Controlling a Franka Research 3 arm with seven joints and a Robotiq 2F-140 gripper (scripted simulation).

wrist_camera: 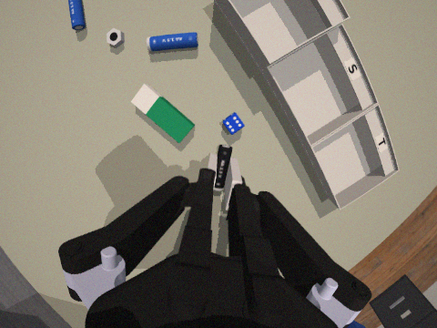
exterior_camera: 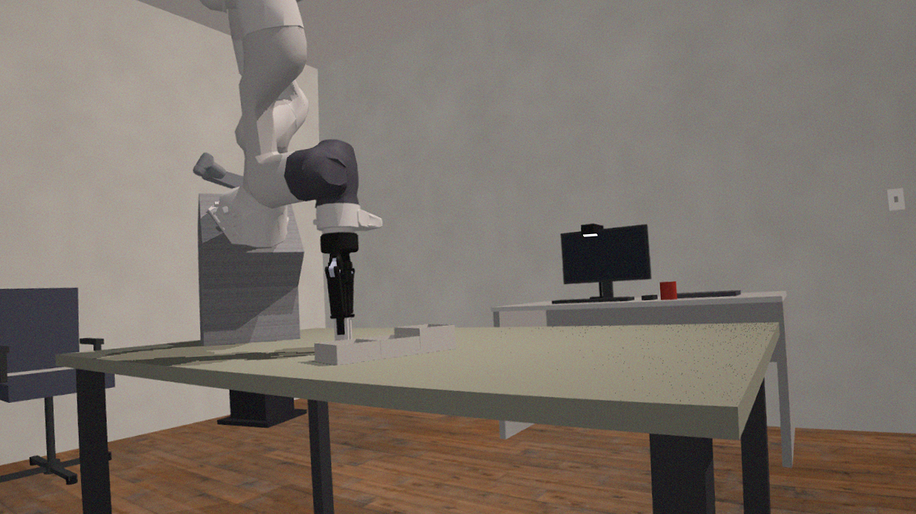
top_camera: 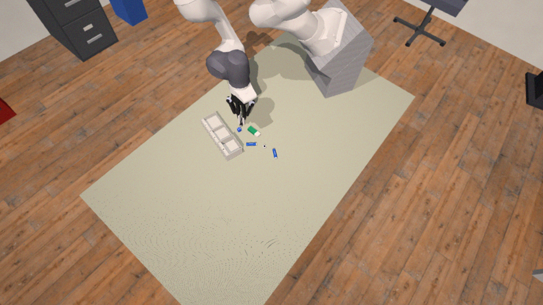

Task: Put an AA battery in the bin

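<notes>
The blue die lies 5 cm ahead of my hand, 3 cm below it and 1 cm to the left of it. Round my hand: bin tray 12 cm ahead, 5 cm to the right, 1 cm below; black AA battery 3 cm below; white ring 16 cm to the left, 8 cm ahead, 3 cm below.
</notes>
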